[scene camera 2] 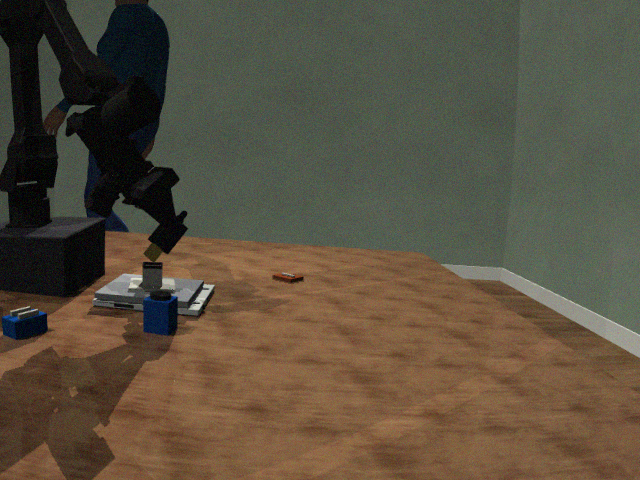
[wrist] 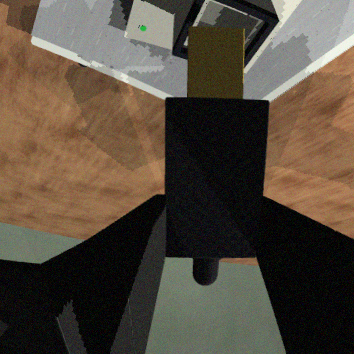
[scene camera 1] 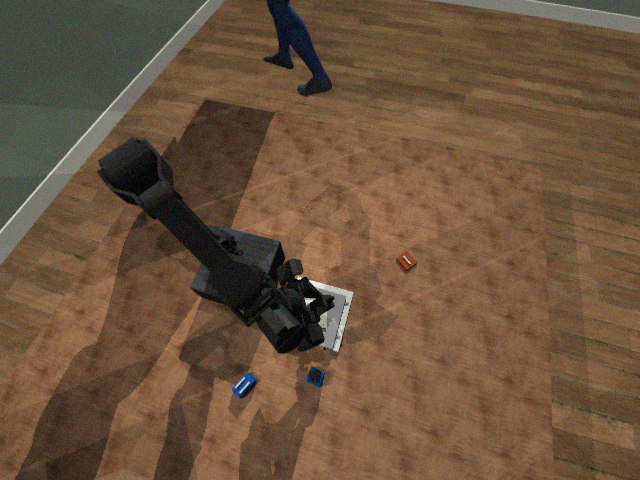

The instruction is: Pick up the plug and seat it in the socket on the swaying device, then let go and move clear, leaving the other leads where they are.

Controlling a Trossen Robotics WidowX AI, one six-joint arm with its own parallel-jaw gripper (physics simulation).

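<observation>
A black plug (scene camera 2: 166, 239) (wrist: 216, 150) with a flat gold tip is held tilted, tip downward. My gripper (scene camera 2: 172, 227) (wrist: 209, 207) is shut on its black body. The socket (scene camera 2: 152, 276) (wrist: 182, 44) is an upright grey block with a black-rimmed opening, standing on the pale grey device (scene camera 1: 337, 310) (scene camera 2: 116, 293) (wrist: 100, 45). In scene camera 2 the gold tip appears just above the socket's top. In the wrist view the tip overlaps the opening and hides part of it. The plug is apart from the socket as far as shows. The arm hides much of the device in scene camera 1.
A blue block with a round black top (scene camera 1: 315, 376) (scene camera 2: 160, 316) stands near the device. A blue block with two white bars (scene camera 1: 243, 385) (scene camera 2: 24, 325) and a flat orange piece (scene camera 1: 406, 261) (scene camera 2: 287, 278) lie farther out. A person (scene camera 1: 305, 41) (scene camera 2: 136, 51) stands behind.
</observation>
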